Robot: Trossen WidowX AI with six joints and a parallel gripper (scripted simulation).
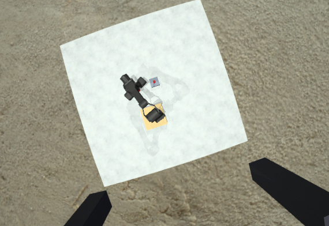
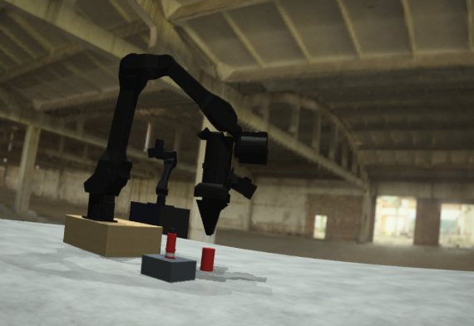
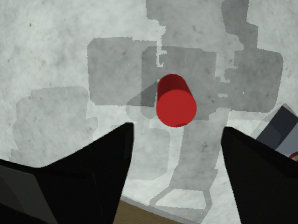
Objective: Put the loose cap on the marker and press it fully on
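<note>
Right now my gripper tip is 50 mm above the red cap. From my gripper tip the other things lie so: dark grey holder block: 20 mm ahead, 140 mm to the right, 60 mm below; light marker band: 20 mm ahead, 140 mm to the right, 40 mm below.
</note>
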